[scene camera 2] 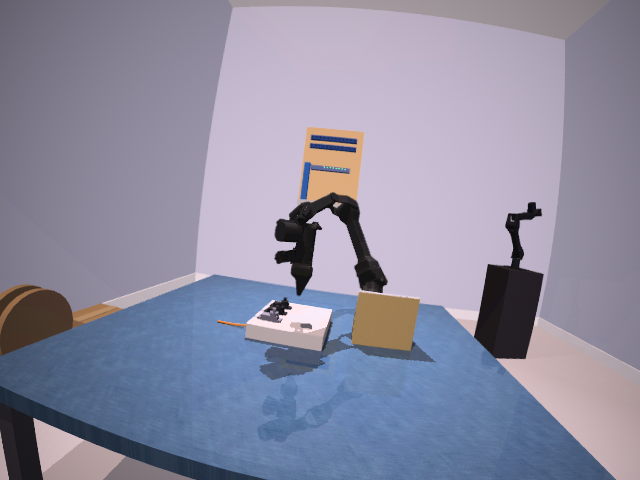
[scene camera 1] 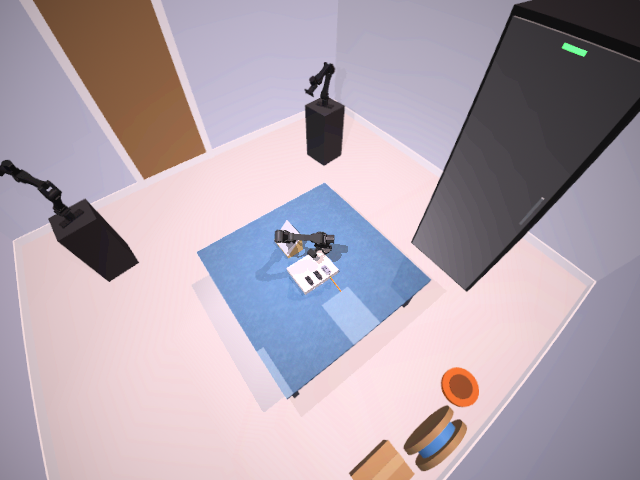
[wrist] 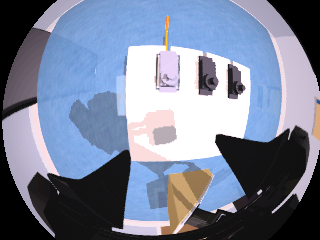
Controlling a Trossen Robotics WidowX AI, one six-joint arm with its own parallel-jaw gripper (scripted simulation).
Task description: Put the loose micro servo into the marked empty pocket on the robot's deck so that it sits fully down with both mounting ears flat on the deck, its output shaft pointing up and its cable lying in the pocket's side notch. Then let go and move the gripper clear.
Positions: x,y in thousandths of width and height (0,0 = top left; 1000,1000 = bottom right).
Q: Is my gripper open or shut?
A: Open.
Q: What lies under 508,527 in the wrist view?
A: A white deck.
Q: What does my gripper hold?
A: Nothing.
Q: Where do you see a grey micro servo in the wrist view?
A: At 530,331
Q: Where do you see a white deck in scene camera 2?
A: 477,680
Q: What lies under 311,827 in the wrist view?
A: My gripper.
